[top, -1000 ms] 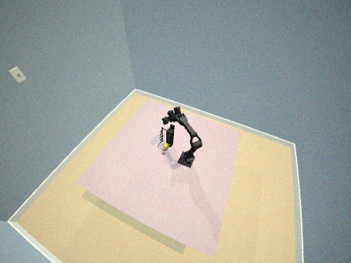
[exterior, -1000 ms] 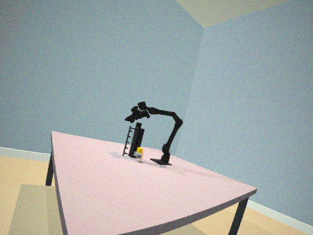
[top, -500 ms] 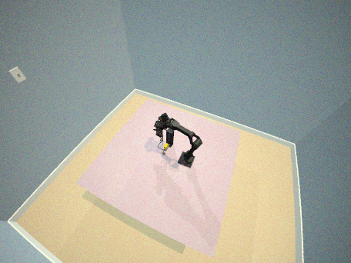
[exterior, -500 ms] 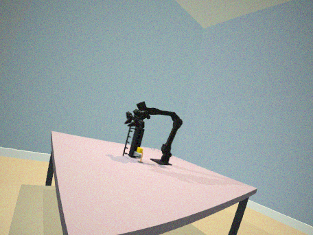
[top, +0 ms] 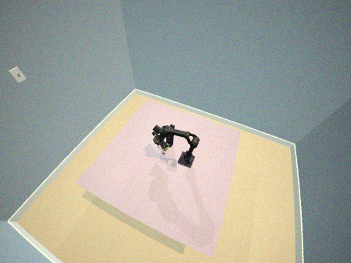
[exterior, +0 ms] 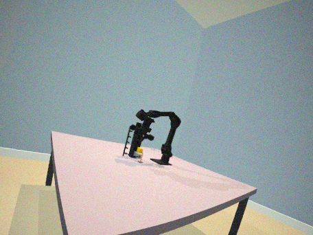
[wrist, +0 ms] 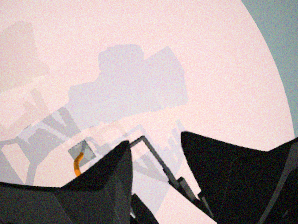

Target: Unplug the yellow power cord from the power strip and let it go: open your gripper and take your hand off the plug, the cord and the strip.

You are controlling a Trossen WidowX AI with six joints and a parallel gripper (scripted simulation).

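Now: the yellow plug 80 mm to the right of my gripper tip, 60 mm behind it and 50 mm below it.
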